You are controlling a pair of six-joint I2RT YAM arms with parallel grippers.
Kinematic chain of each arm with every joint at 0, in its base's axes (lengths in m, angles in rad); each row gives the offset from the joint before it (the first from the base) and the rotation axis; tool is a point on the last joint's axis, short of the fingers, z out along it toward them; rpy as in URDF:
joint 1: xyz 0 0 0.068 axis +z
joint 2: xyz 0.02 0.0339 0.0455 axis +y
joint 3: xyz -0.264 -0.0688 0 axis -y
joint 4: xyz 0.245 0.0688 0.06 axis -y
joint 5: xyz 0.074 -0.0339 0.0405 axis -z
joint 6: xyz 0.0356 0 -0.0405 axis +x
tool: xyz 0 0 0 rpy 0 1.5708 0
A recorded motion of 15 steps. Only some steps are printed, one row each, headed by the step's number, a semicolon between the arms.
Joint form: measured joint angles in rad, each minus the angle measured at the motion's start. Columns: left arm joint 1, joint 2, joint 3, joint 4, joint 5, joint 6; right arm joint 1, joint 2, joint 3, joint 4, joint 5, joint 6.
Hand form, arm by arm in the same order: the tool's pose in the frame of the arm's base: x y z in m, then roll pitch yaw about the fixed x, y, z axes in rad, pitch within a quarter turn. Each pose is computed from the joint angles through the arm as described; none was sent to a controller.
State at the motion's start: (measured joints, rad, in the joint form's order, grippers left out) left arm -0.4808 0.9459 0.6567 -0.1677 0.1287 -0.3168; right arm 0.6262 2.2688 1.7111 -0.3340 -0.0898 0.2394
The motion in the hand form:
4: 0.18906 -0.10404 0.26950 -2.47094 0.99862 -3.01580; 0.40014 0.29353 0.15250 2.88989 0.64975 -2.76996
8: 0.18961 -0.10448 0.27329 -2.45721 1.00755 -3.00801; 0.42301 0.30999 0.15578 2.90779 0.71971 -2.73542
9: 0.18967 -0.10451 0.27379 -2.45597 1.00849 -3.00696; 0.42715 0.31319 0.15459 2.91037 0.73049 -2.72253
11: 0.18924 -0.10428 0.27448 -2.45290 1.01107 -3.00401; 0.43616 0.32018 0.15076 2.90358 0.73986 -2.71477
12: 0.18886 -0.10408 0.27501 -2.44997 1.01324 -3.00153; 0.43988 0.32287 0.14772 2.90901 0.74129 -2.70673
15: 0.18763 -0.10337 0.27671 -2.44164 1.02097 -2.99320; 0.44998 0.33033 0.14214 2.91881 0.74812 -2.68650
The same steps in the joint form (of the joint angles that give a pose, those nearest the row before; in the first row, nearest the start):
4: 0.0000 -0.0027 0.0031 0.0088 0.0069 0.0000; 0.0000 -0.0091 -0.0145 0.0111 -0.0038 -0.0366
8: 0.0000 -0.0023 0.0137 0.0099 0.0107 0.0008; 0.0004 0.0851 0.1442 0.0080 0.0038 -0.0736
9: 0.0000 -0.0023 0.0153 0.0095 0.0107 0.0008; 0.0004 0.1064 0.1743 0.0084 -0.0008 -0.0847
11: 0.0000 -0.0053 0.0156 0.0092 0.0103 0.0008; 0.0004 0.1587 0.2495 -0.0049 -0.0114 -0.0915
12: 0.0000 -0.0080 0.0157 0.0091 0.0103 0.0008; 0.0004 0.1831 0.2815 -0.0126 -0.0114 -0.0977
15: 0.0000 -0.0168 0.0156 0.0092 0.0088 0.0012; 0.0004 0.2491 0.3796 -0.0408 -0.0149 -0.1133

